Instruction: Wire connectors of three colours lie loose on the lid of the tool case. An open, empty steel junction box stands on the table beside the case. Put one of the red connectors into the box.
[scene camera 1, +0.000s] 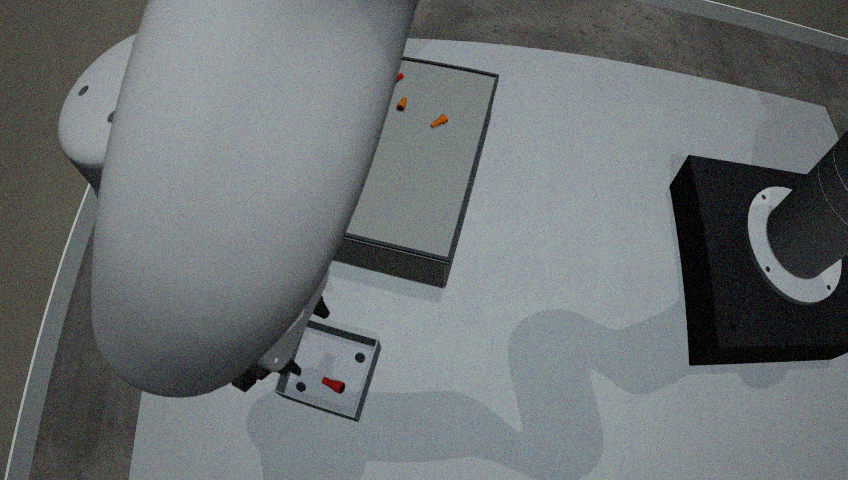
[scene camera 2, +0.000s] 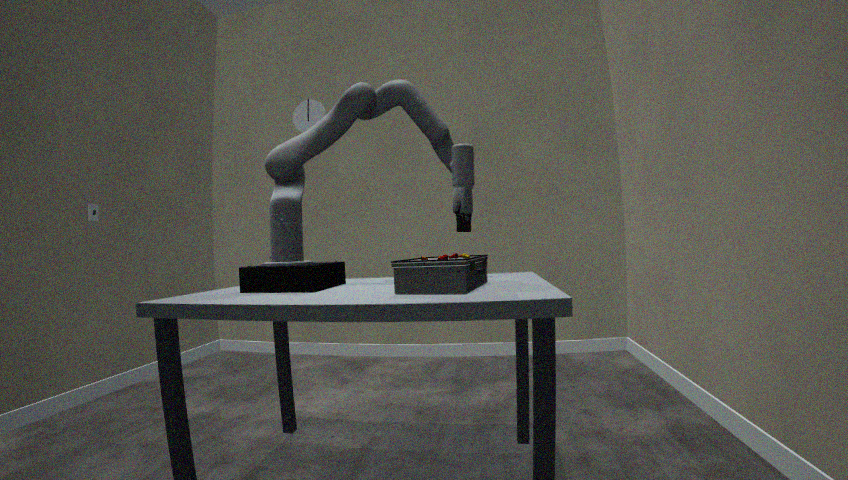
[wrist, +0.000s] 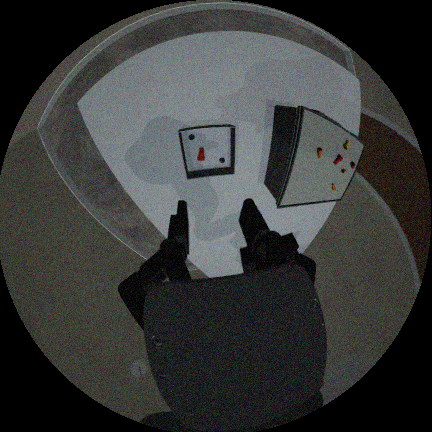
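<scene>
A red connector (scene camera 1: 333, 384) (wrist: 201, 154) lies on its side on the floor of the steel junction box (scene camera 1: 368, 380) (wrist: 232, 150). My gripper (scene camera 1: 309, 339) (scene camera 2: 463, 230) (wrist: 214, 210) is open and empty, raised above the table near the box. The tool case (scene camera 1: 410, 178) (scene camera 2: 431, 279) (wrist: 320, 175) stands beside the box. On its lid, the wrist view shows a red connector (wrist: 338, 159), another red connector (wrist: 352, 164), a yellow connector (wrist: 346, 144) and several orange ones, such as this orange connector (wrist: 319, 152). In scene camera 1 the arm hides part of the lid and box.
The arm's black base block (scene camera 1: 702, 267) (scene camera 2: 291, 277) stands on the table (scene camera 1: 565, 237) (scene camera 2: 357, 310), on the other side of the case from the gripper in scene camera 2. The case stands taller than the box. A wall clock (scene camera 2: 308, 114) hangs behind the arm.
</scene>
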